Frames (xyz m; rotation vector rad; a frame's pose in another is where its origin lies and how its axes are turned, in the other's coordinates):
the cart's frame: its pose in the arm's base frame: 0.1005 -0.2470 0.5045 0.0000 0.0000 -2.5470
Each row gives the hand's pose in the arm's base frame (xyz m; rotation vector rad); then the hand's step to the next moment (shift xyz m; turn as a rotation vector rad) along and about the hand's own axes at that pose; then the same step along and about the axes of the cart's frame.
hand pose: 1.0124 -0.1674 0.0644 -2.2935 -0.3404 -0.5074
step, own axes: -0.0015 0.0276 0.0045 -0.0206 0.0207 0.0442
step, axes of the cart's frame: 0.0001 0.0189 -0.0206 -0.0098 -0.0127 -0.0505
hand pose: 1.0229 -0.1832 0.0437 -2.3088 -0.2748 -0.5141
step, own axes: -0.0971 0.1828 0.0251 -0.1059 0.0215 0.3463
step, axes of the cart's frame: 0.0788 0.0852 -0.1732 -0.1351 -0.1821 -0.2832
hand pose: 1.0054 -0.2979 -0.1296 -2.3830 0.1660 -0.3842
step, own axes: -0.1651 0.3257 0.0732 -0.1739 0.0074 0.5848
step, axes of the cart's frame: 0.2027 0.0544 -0.3077 -0.2437 -0.3216 -0.4577
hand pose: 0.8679 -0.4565 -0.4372 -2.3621 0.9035 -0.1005
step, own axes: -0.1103 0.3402 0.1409 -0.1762 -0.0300 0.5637
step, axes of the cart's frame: 0.2355 -0.0883 -0.2907 -0.2626 -0.3240 -0.4192
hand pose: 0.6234 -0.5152 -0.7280 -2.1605 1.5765 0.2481
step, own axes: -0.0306 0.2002 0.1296 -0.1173 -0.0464 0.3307
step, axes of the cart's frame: 0.1307 -0.1324 -0.1523 -0.1832 -0.1933 -0.2331
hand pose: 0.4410 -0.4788 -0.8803 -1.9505 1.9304 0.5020
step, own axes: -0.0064 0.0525 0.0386 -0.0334 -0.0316 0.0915
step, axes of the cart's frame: 0.0304 -0.0492 -0.0307 -0.0668 -0.0438 -0.0641
